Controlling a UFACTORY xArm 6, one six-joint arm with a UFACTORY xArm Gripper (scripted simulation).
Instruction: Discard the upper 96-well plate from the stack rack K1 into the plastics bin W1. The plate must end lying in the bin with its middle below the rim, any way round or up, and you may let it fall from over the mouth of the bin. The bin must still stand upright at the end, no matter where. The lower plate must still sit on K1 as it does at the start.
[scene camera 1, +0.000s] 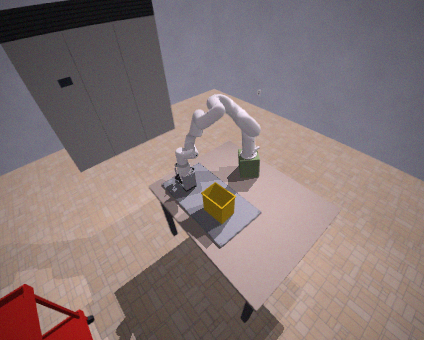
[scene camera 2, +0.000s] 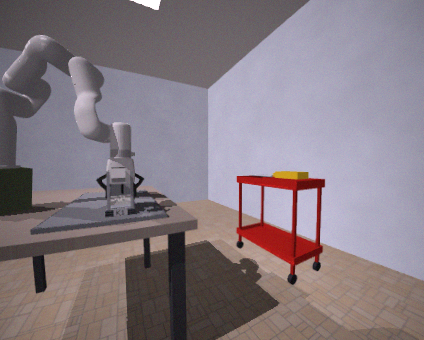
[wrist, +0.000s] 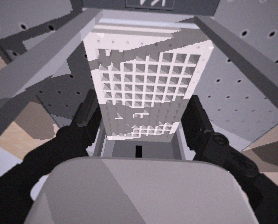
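My gripper is visible to me at (scene camera 2: 121, 199), and the wrist view has the gripper too (wrist: 142, 103). There's also a yellow plastics bin W1 (scene camera 1: 215, 193) that I can see.
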